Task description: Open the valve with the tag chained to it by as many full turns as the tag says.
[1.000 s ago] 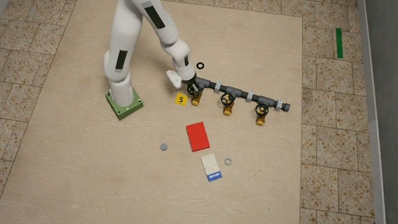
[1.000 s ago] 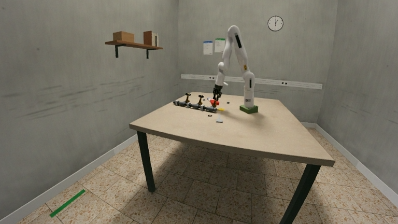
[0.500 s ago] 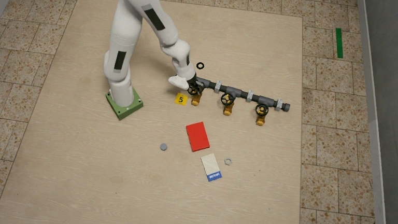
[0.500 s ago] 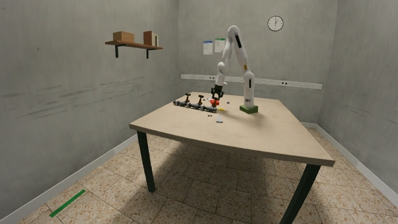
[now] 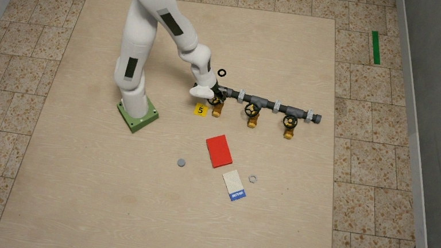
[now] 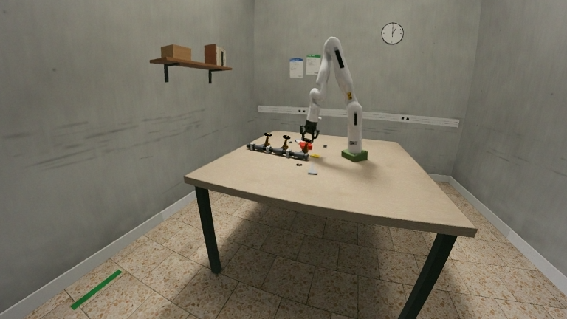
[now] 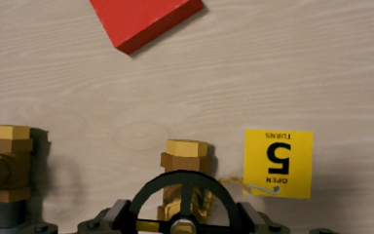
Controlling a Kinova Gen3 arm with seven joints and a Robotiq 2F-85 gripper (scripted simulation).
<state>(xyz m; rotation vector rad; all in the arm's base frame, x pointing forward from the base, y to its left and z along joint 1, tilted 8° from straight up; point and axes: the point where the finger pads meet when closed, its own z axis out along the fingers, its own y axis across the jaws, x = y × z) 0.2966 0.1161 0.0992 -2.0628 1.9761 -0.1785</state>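
My hand is 110 mm above the yellow tag, 60 mm past it and 10 mm to the left of it. From my hand the other things lie so: blue card: 290 mm to the right, 190 mm ahead, 100 mm below; red block: 180 mm to the right, 100 mm below, 80 mm ahead; grey disc: 270 mm to the right, 100 mm below, 50 mm behind.
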